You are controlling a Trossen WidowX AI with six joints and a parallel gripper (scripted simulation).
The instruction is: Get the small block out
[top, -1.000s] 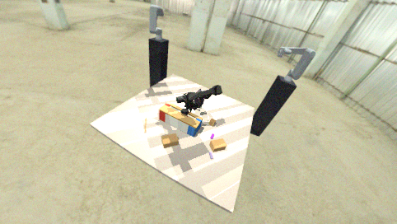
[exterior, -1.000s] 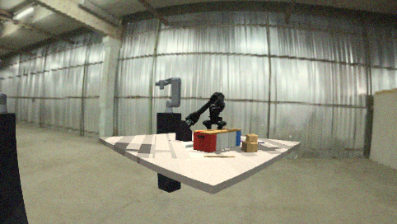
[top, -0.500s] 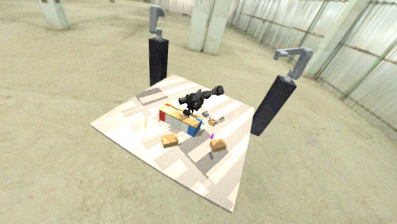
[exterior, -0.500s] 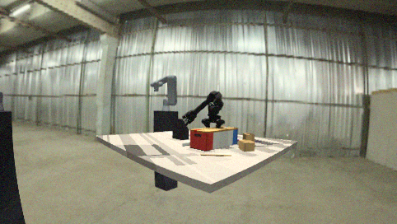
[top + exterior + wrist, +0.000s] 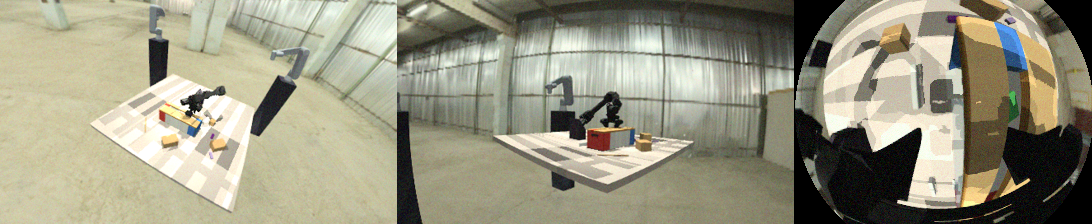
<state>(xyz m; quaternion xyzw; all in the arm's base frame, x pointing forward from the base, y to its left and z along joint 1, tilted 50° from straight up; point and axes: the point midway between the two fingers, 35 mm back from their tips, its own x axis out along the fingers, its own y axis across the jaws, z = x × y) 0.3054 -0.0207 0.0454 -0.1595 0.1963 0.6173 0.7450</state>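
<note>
Now: gripper tip 6 cm short of the green block and 1 cm to the right of it. The rest, counted from my gripper tip: thin stick: 23 cm ahead, 36 cm to the right, 9 cm below; clear-fronted box: 3 cm ahead, 9 cm to the right, 3 cm below.
</note>
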